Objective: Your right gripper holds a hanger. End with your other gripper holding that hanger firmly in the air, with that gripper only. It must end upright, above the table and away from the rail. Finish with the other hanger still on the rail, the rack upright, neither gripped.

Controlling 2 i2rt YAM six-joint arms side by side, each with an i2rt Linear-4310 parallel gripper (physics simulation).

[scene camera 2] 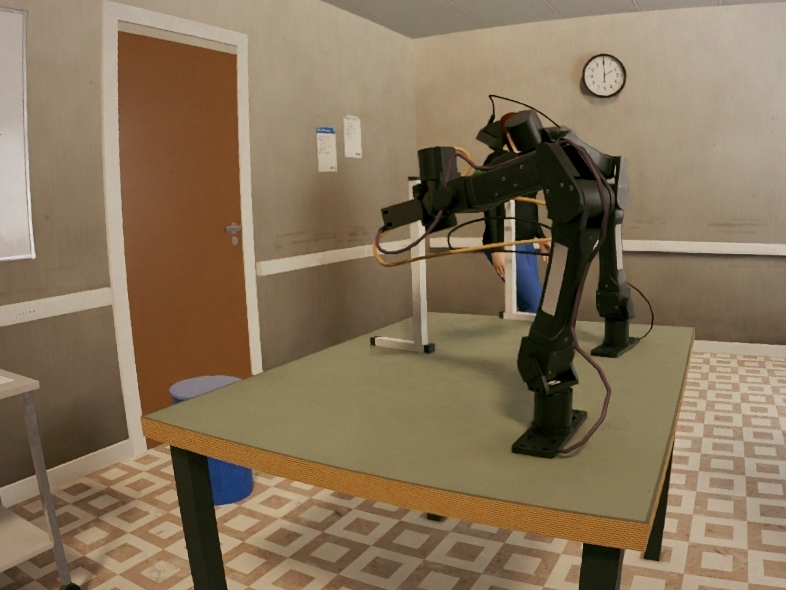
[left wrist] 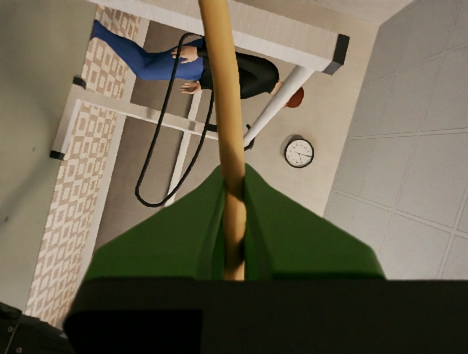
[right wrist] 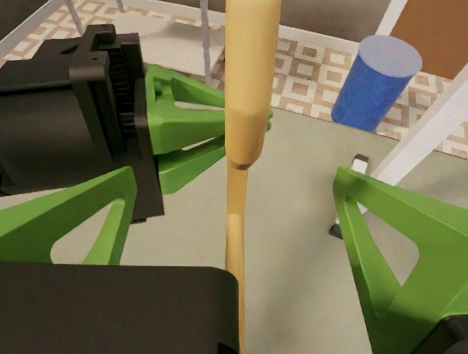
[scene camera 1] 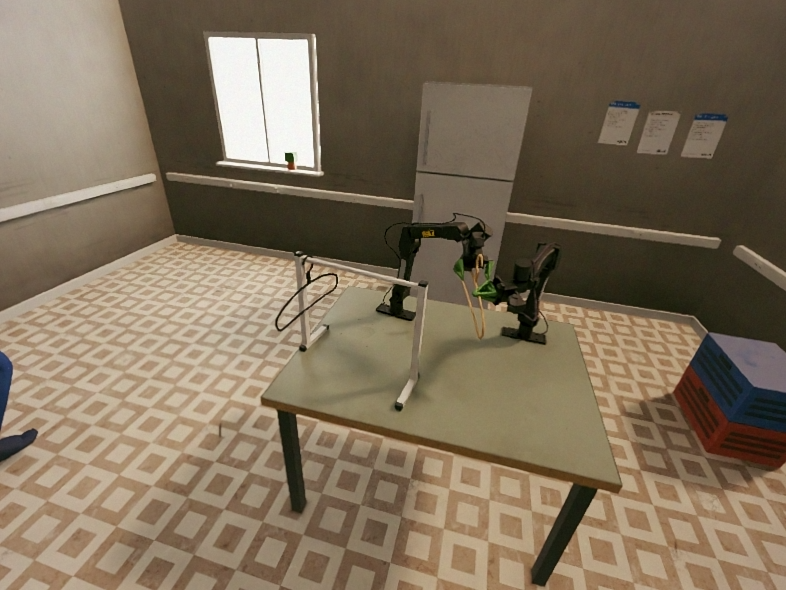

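Seen in the pictures: left gripper, between the fingertips: [left wrist: 234,177] [right wrist: 269,115] [scene camera 1: 472,294]; right gripper, between the fingertips: [left wrist: 247,341] [right wrist: 234,177] [scene camera 1: 476,281]; left arm's base, origin of its link: [scene camera 2: 552,433] [scene camera 1: 523,336]; right arm's base, origin of its link: [scene camera 2: 616,348] [scene camera 1: 396,312].
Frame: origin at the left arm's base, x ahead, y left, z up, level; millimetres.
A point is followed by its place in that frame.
The tan hanger [scene camera 1: 480,327] @(x 460, y -203, z 297 mm) [scene camera 2: 469,248] @(x 268, y -261, z 275 mm) [left wrist: 225,90] @(x 379, y -221, z 346 mm) [right wrist: 252,75] @(x 261, y -265, z 466 mm) hangs upright in the air above the table, right of the rack in scene camera 1. My left gripper [scene camera 1: 477,292] @(x 354, y -256, z 358 mm) [left wrist: 234,177] @(x 354, y -256, z 358 mm) [right wrist: 269,115] @(x 354, y -256, z 358 mm) is shut on it from the side. My right gripper [scene camera 1: 474,276] @(x 290, y -255, z 381 mm) [right wrist: 234,177] @(x 290, y -255, z 381 mm) is open above, its fingers standing apart on both sides of the hanger's upper part, with gaps. The black hanger [scene camera 1: 337,282] @(x 234, y -840, z 230 mm) [left wrist: 150,205] @(x 230, y -840, z 246 mm) hangs on the rail [scene camera 1: 361,271] @(x 461, y -641, z 424 mm) at its far left end. The white rack [scene camera 1: 419,336] @(x 494, y -408, z 229 mm) [scene camera 2: 419,292] @(x 472, y -402, z 152 mm) stands upright; neither gripper touches it. Scene camera 2 hides both grippers' fingertips.
The rack stands on the green table [scene camera 1: 507,393] @(x 417, y -61, z 0 mm) [scene camera 2: 380,393] @(x 378, y -71, z 0 mm). The two arms' wrists are very close together around the tan hanger. A blue bin [scene camera 2: 231,476] [right wrist: 372,85] stands on the floor beyond the table. A person [scene camera 2: 526,279] [left wrist: 250,75] stands beyond the rack.
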